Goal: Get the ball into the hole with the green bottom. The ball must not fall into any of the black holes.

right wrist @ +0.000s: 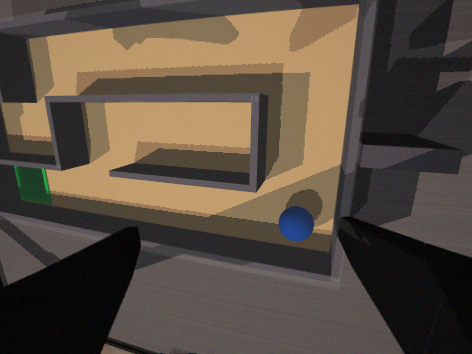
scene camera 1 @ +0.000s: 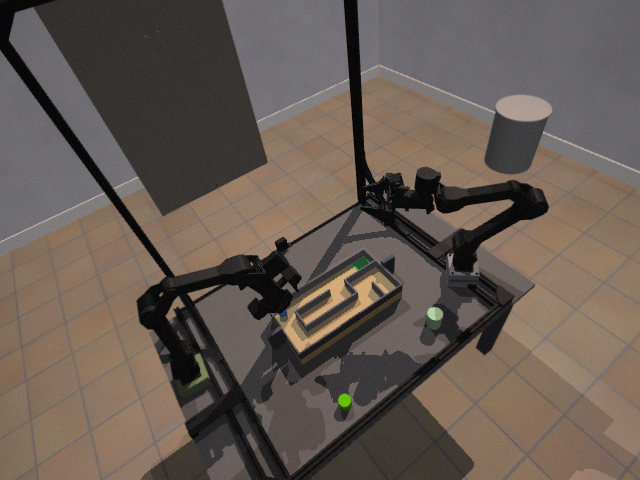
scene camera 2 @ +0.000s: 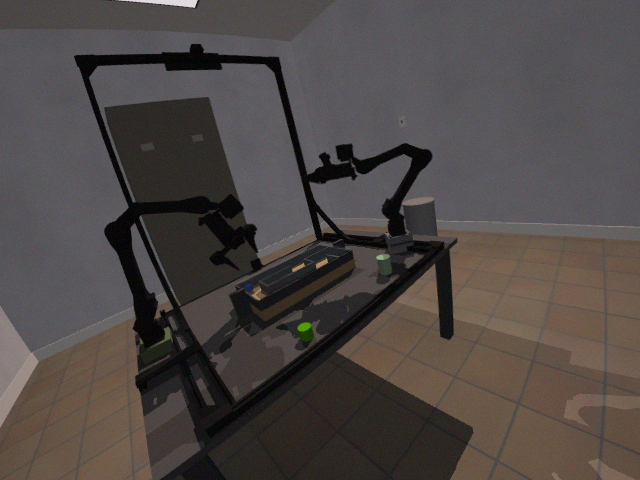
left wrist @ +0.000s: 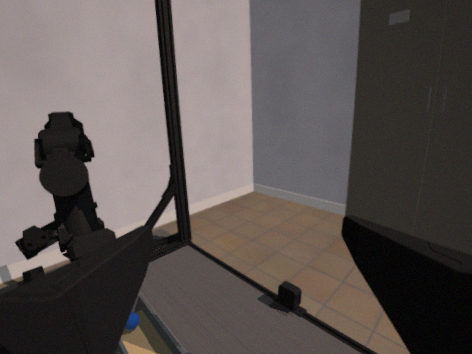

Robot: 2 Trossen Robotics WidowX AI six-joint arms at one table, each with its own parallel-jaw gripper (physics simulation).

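Note:
A blue ball (scene camera 1: 283,313) (scene camera 2: 248,287) (left wrist: 132,321) (right wrist: 296,223) rests on the tan floor of the maze box (scene camera 1: 351,326) (scene camera 2: 305,294) (right wrist: 351,145), near a corner at the box's left end in scene camera 1. The green-bottomed hole (scene camera 1: 361,263) (right wrist: 34,184) is at the far end along the same long wall. My right gripper (scene camera 1: 292,298) (scene camera 2: 247,260) (right wrist: 240,231) is open and empty, above the ball's end of the box. My left gripper (scene camera 1: 364,197) (scene camera 2: 306,178) (left wrist: 248,230) is open and empty, high by the frame post. No black hole can be made out.
Inner walls divide the maze, and handles (scene camera 1: 387,264) (right wrist: 410,156) stick out at its ends. A bright green cylinder (scene camera 1: 344,401) (scene camera 2: 305,331) and a pale green cylinder (scene camera 1: 434,317) (scene camera 2: 384,264) stand on the table near its front edge. Black frame posts (scene camera 1: 354,103) rise at the back.

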